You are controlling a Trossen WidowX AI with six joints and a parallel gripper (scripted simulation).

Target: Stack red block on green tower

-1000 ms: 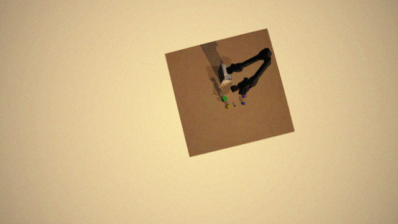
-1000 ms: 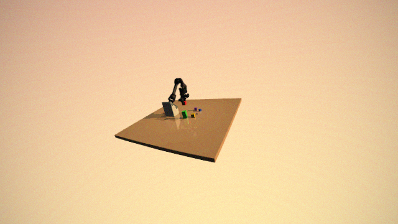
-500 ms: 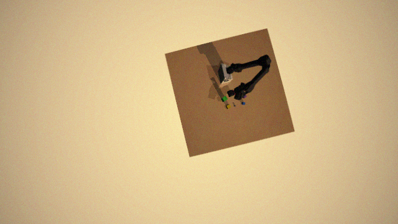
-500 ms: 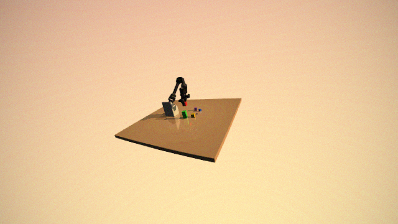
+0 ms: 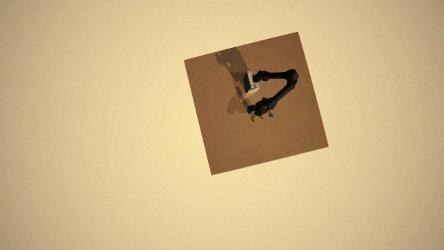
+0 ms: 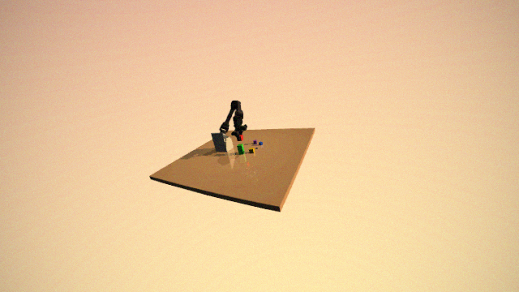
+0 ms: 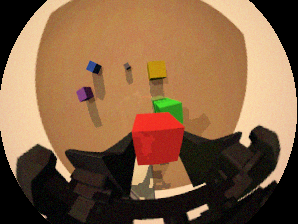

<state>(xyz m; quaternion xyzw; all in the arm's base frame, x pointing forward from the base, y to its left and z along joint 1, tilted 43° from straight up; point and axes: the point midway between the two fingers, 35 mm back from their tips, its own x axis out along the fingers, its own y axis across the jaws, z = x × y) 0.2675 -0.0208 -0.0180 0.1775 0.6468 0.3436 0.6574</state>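
The yellow block lies 110 mm below my gripper tip and 110 mm ahead of it. Round my gripper tip: purple block: 210 mm to the left, 110 mm below, 20 mm ahead; then red block: 20 mm above; then tiny grey piece: 120 mm below, 110 mm ahead, 80 mm to the left.
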